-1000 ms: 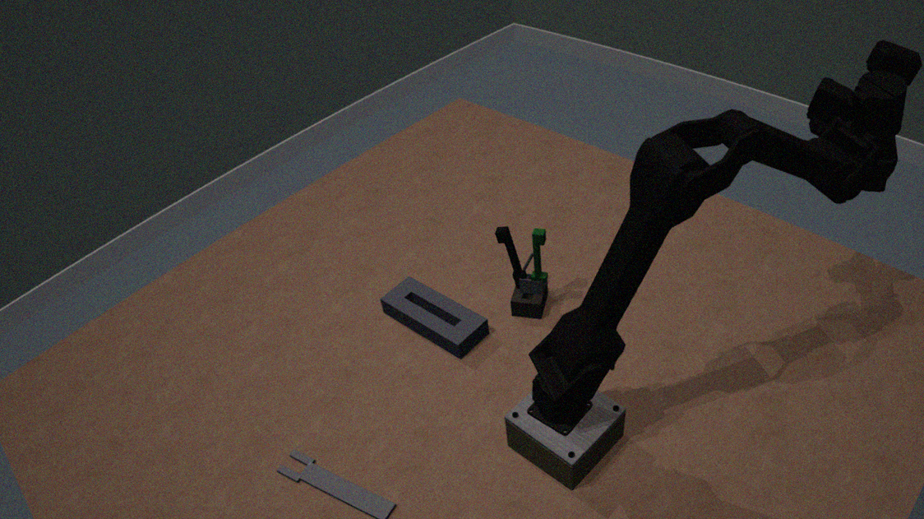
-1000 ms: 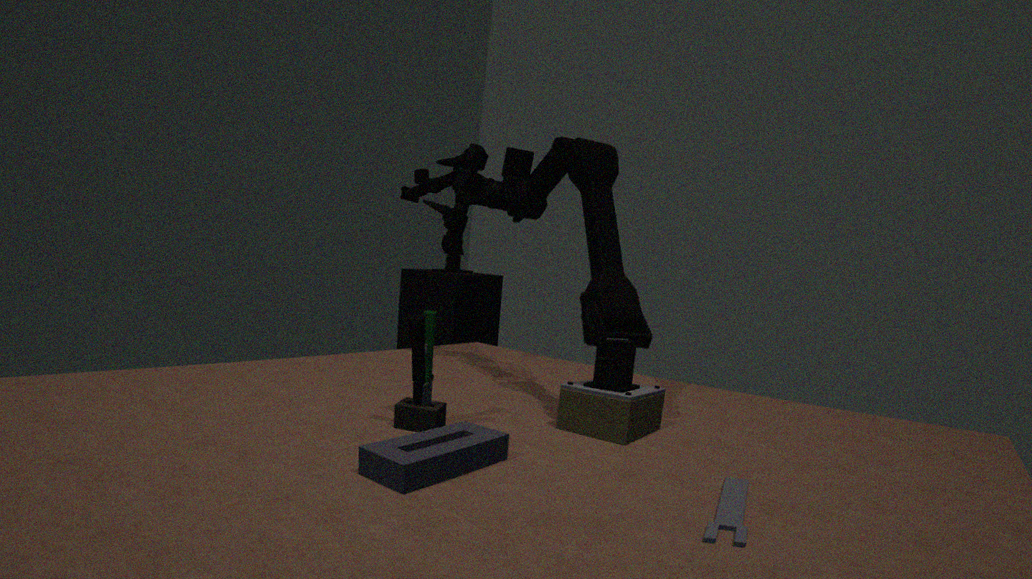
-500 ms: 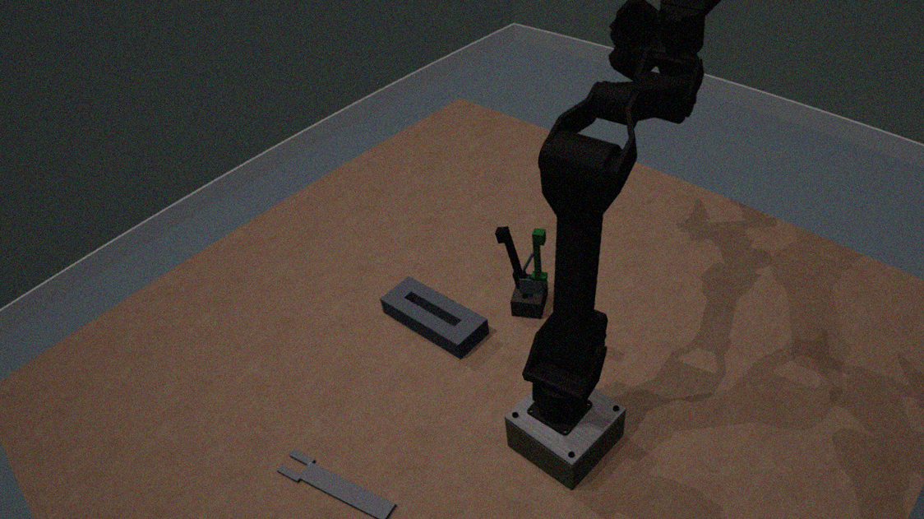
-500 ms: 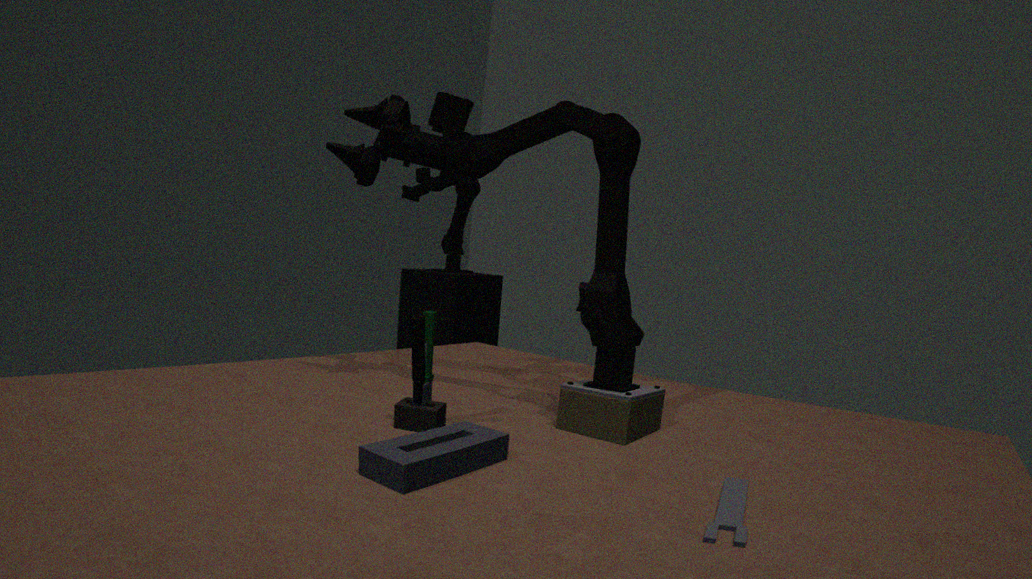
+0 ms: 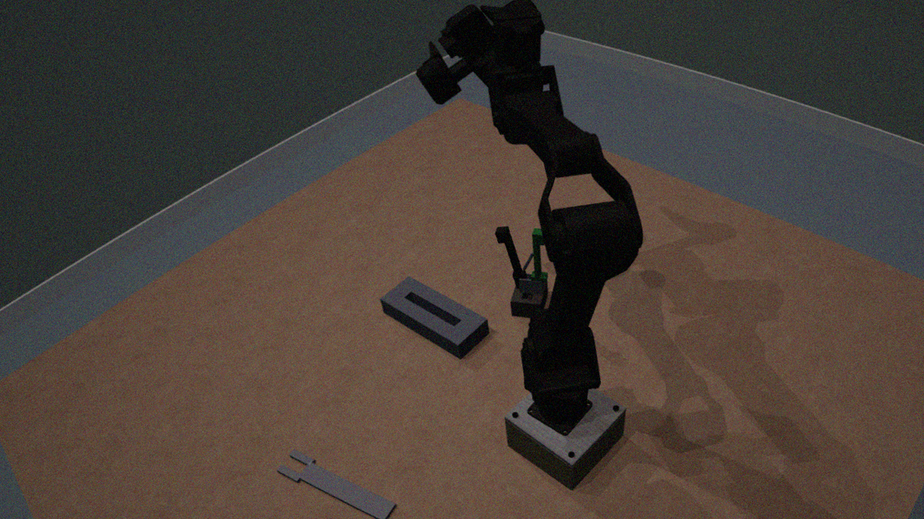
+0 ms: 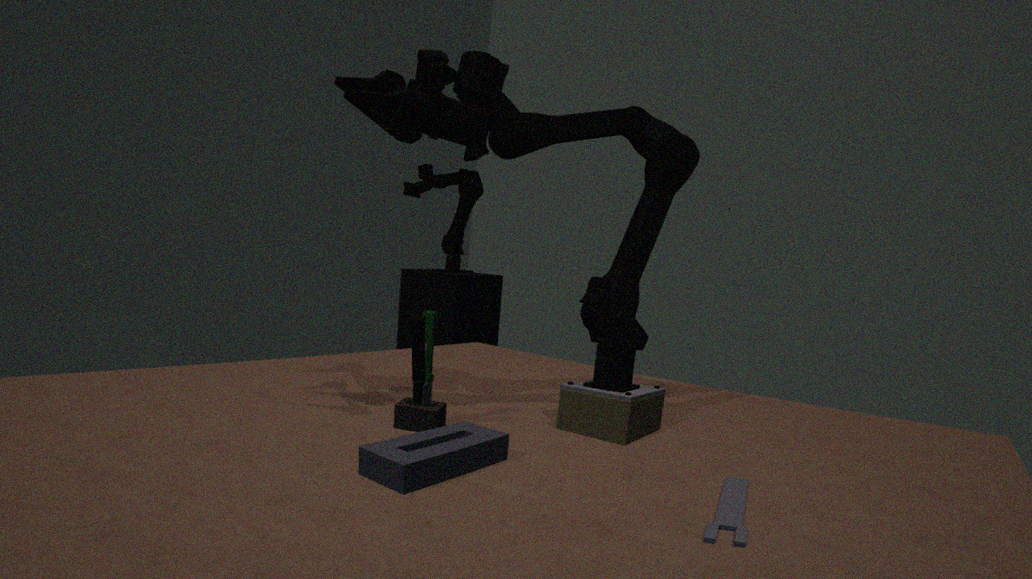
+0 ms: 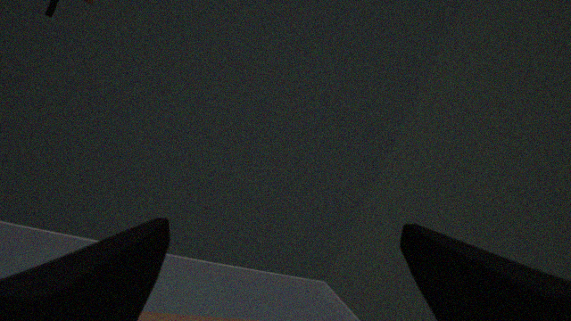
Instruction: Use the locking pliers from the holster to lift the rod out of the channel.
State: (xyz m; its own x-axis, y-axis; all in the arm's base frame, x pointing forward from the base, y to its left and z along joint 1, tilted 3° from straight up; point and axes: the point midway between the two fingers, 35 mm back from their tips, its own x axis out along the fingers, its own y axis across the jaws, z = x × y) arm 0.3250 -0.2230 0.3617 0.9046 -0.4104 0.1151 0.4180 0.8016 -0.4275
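Right now the dark holster is 140 mm behind my gripper tip, 60 mm to the left of it and 430 mm below it. From my gripper tip the other things lie so: flat grey forked plate (110 mm behind, 500 mm to the left, 440 mm below); then grey channel block (40 mm behind, 180 mm to the left, 430 mm below); then dark rod (30 mm behind, 180 mm to the left, 430 mm below).
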